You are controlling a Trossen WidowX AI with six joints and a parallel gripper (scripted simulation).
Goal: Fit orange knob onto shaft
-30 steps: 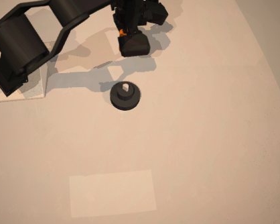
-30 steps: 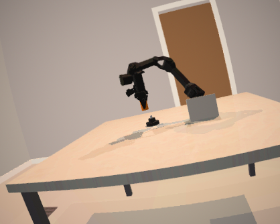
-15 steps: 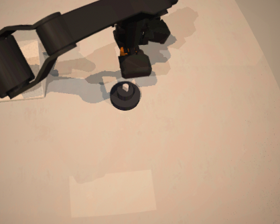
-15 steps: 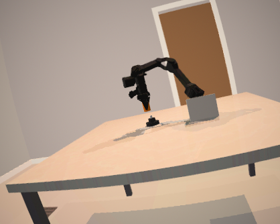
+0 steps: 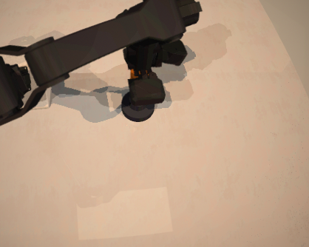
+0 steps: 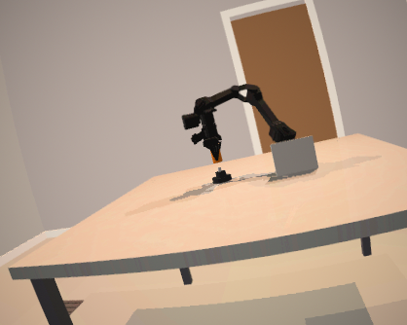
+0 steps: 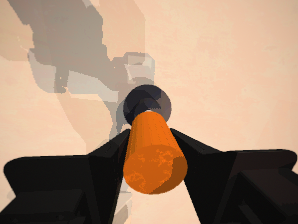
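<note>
My gripper tip is 3 cm below the orange knob. From my gripper tip the other things lie so: round pedestal: 6 cm below.
</note>
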